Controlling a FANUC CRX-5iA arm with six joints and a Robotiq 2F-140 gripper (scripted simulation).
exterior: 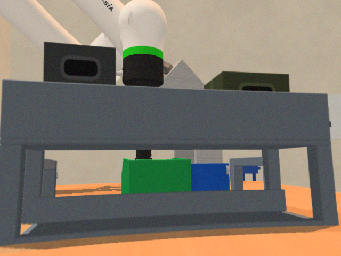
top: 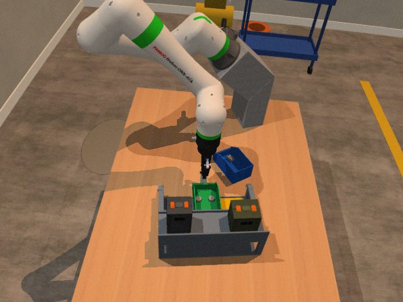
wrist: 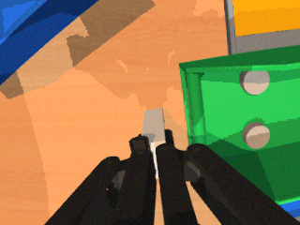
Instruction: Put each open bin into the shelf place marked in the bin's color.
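The green bin lies 11 cm ahead of my hand and 2 cm to the left of it. Round my hand: black box: 28 cm ahead, 11 cm above, 7 cm to the right; then olive box: 25 cm ahead, 16 cm to the left, 10 cm above; then blue bin: 12 cm to the left, 12 cm behind, 1 cm below.
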